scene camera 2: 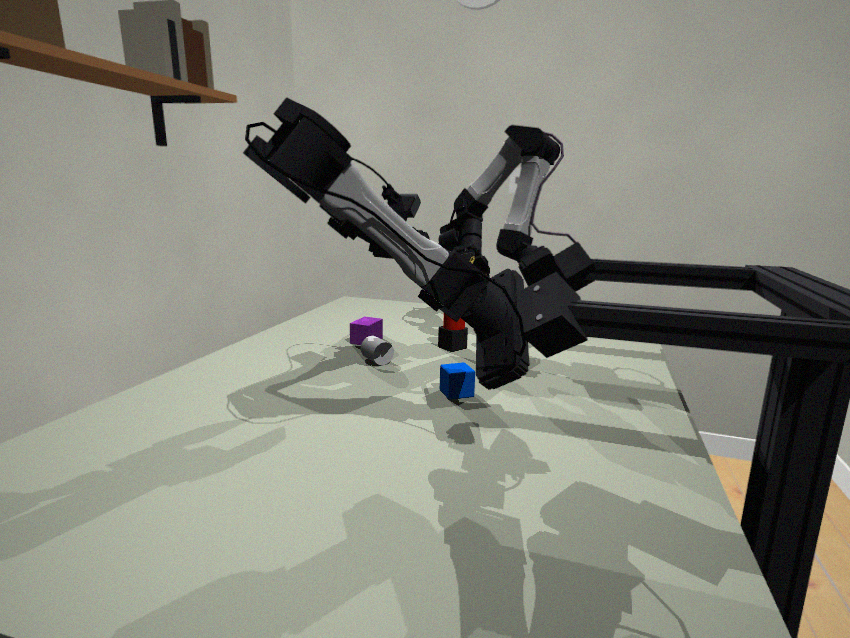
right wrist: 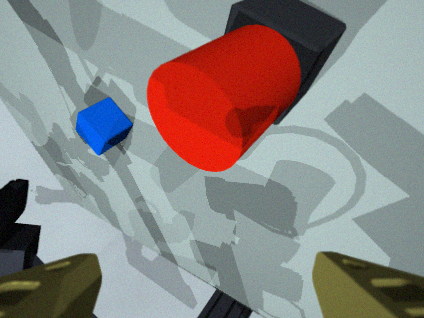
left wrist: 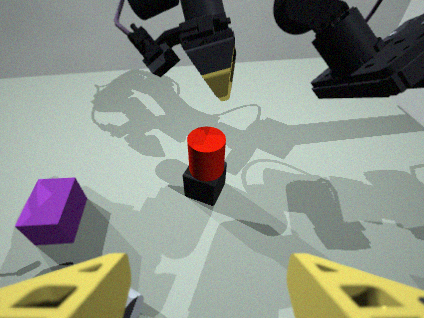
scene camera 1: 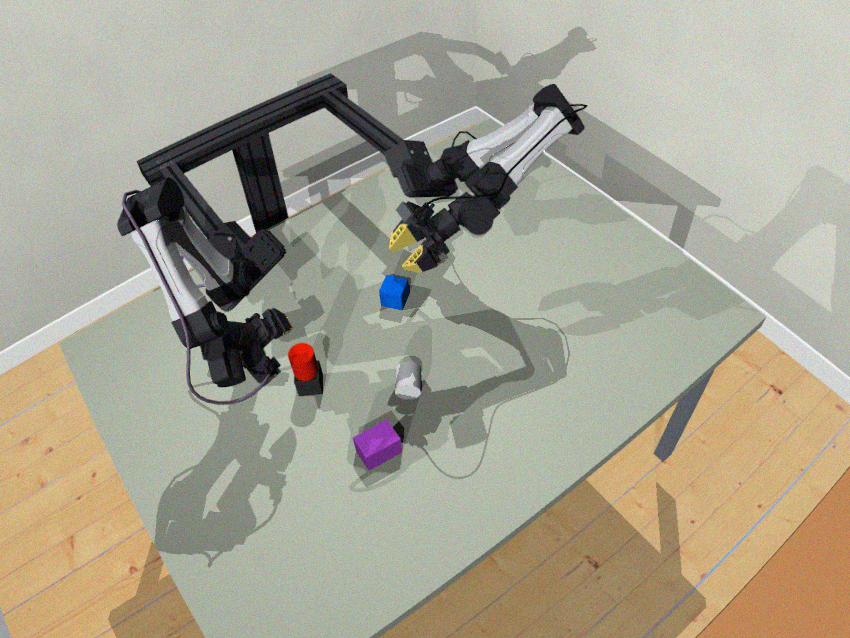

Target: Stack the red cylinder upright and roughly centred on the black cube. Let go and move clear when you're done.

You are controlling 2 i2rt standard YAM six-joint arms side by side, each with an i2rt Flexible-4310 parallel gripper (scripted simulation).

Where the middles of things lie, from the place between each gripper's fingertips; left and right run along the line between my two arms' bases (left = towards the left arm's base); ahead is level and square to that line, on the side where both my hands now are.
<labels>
The red cylinder (scene camera 1: 301,356) is 3 cm ahead of my right hand (scene camera 1: 276,340), 4 cm to the left of it and 8 cm below it. Round my right hand: purple block (scene camera 1: 380,443) (27 cm ahead, 8 cm to the left, 14 cm below); black cube (left wrist: 208,192) (3 cm ahead, 4 cm to the left, 14 cm below); white cylinder (scene camera 1: 408,374) (17 cm ahead, 22 cm to the left, 14 cm below).
Right now the blue cube (scene camera 2: 457,380) is 13 cm behind my left hand (scene camera 1: 396,259), 5 cm to the left of it and 26 cm below it. Also, from my left hand: black cube (3 cm behind, 26 cm to the right, 26 cm below); red cylinder (3 cm behind, 26 cm to the right, 20 cm below); white cylinder (11 cm ahead, 7 cm to the right, 26 cm below).
</labels>
